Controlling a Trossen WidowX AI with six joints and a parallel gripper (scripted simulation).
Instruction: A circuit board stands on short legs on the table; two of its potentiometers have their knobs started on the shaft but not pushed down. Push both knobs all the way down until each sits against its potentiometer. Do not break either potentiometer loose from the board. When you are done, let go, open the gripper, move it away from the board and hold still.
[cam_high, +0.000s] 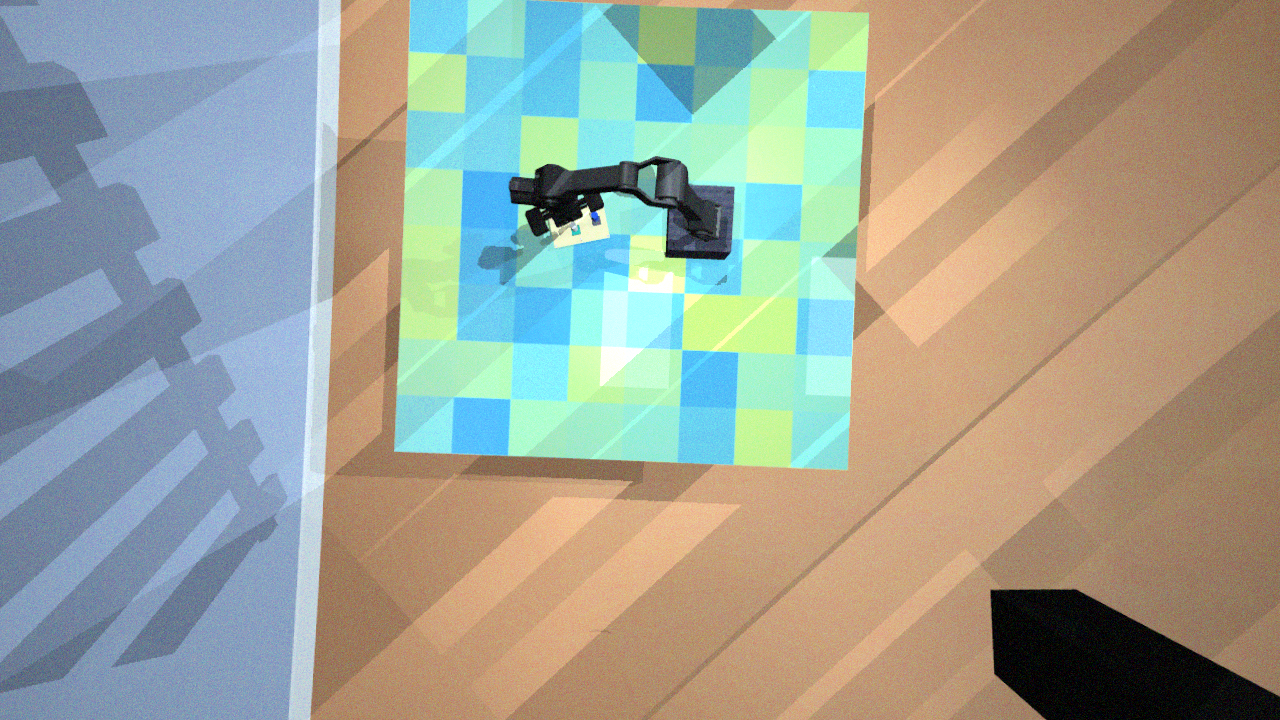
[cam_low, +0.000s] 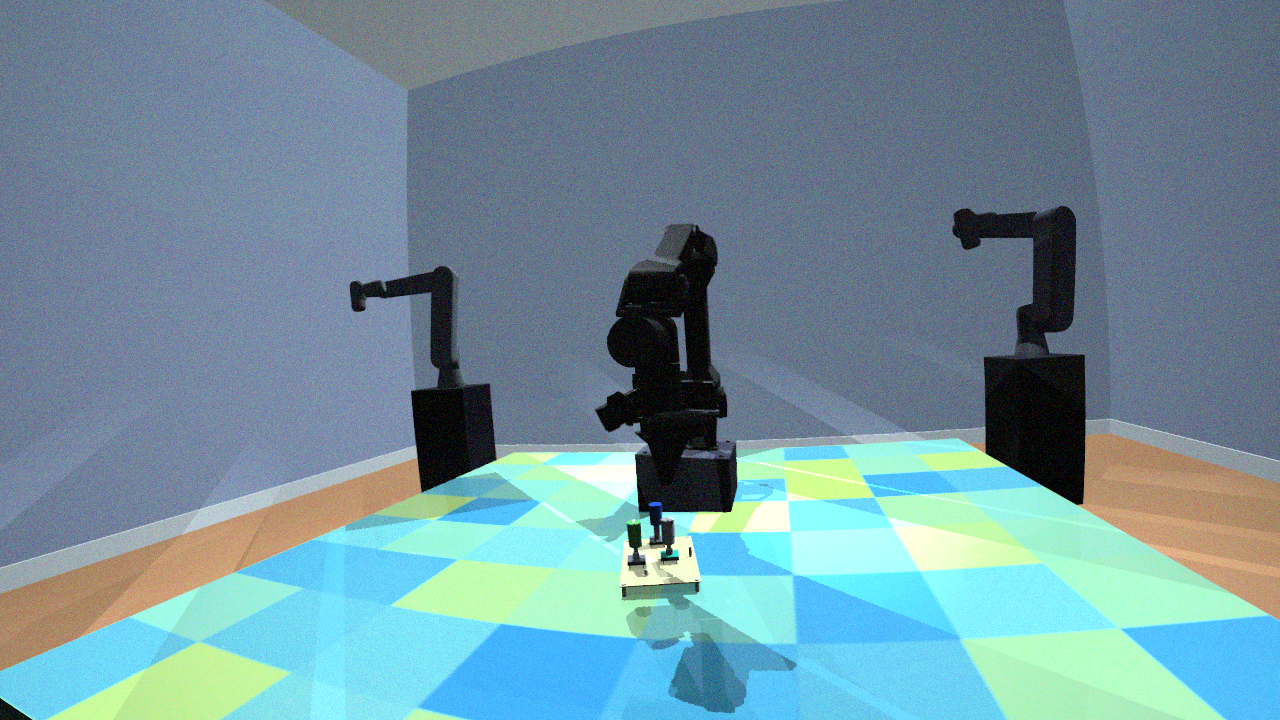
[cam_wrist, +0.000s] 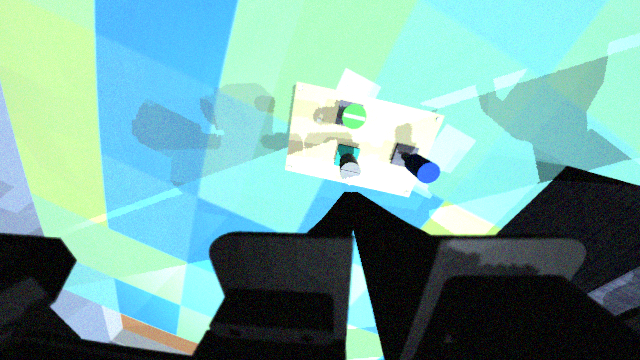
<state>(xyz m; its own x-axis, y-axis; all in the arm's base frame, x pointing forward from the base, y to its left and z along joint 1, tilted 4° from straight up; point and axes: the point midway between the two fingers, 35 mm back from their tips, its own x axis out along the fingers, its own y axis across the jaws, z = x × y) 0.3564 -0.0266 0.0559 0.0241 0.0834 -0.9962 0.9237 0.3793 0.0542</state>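
Now: the grey knob 60 mm below my gripper tip. From my gripper tip the other things lie so: green knob: 60 mm below, 40 mm to the right, 10 mm ahead; teal potentiometer: 80 mm below.
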